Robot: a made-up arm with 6 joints.
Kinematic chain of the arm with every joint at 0, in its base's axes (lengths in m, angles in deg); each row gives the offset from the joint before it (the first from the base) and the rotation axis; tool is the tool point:
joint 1: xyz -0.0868 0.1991 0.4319 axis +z
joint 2: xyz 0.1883 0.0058 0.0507 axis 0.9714 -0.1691 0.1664
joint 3: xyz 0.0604 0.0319 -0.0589 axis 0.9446 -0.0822 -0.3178
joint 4: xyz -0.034 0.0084 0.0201 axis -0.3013 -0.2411 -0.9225
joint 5: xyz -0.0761 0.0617 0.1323 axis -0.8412 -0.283 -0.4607
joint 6: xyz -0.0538 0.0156 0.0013 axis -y
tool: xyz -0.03 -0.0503 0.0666
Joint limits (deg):
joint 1: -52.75..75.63
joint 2: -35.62..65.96
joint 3: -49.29..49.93
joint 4: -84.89..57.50
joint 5: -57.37..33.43
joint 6: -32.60..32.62
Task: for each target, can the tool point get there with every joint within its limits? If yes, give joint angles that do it. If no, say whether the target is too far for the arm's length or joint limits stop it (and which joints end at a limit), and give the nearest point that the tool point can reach.
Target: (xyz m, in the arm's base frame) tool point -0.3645 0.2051 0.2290
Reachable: no: joint limits stop it (at a limit: joint 1, joint 3) | nearest point -0.2663 0.2887 0.3004 | short by 0.147 m
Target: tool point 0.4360 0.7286 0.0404
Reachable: no: too far | nearest point 0.1327 0.4214 0.3242 | short by 0.517 m
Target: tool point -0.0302 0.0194 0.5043
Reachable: yes | joints -16.83 51.41 8.13 -25.91 -22.34 4.77
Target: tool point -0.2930 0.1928 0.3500
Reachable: no: joint limits stop it (at a limit: joint 1, joint 3, joint 5, joint 6) | nearest point -0.2628 0.2535 0.3629 | short by 0.069 m
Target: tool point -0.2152 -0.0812 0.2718
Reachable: no: joint limits stop it (at a limit: joint 1, joint 3, joint 4) | nearest point -0.1341 -0.0395 0.3405 | short by 0.114 m
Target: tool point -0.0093 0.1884 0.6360
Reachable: yes | joints -29.48 29.32 -22.20 10.23 -32.45 -14.93
